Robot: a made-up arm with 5 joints.
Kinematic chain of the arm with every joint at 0, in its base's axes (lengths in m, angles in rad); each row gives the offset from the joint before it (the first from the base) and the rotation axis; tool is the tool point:
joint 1: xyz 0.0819 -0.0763 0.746 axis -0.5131 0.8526 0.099
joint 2: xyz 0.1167 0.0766 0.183 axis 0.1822 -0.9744 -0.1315
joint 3: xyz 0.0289 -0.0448 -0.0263 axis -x
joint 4: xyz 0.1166 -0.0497 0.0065 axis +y
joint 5: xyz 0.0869 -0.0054 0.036 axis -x
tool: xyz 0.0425 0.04 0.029
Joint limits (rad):
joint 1: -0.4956..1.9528
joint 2: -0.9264..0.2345
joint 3: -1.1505..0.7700
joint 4: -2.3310..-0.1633
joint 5: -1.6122..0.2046
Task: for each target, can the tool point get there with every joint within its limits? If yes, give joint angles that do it. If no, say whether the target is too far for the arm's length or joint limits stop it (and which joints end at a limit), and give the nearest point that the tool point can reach.
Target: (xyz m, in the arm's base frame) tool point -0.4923 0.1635 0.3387
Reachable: no: too far | nearest point 0.0320 -0.0931 0.4183 | short by 0.589 m
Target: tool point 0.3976 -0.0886 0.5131
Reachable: yes | joints 1.6625 0.0399 -0.7072 -0.9049 -0.3788
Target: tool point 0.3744 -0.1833 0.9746
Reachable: yes | joints -0.0486 -0.1713 -0.7640 -0.8184 -0.6164
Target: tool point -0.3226 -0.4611 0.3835
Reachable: no: too far | nearest point 0.0087 -0.1721 0.4448 | short by 0.444 m
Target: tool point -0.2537 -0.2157 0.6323
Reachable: no: joint limits stop it (at a limit: joint 1, joint 2, joint 3, joint 4, joint 5) | nearest point 0.0087 -0.1721 0.4448 | short by 0.325 m
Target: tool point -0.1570 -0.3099 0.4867
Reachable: no: joint limits stop it (at a limit: joint 1, joint 2, joint 3, joint 4, joint 5) | nearest point 0.0087 -0.1721 0.4448 | short by 0.220 m
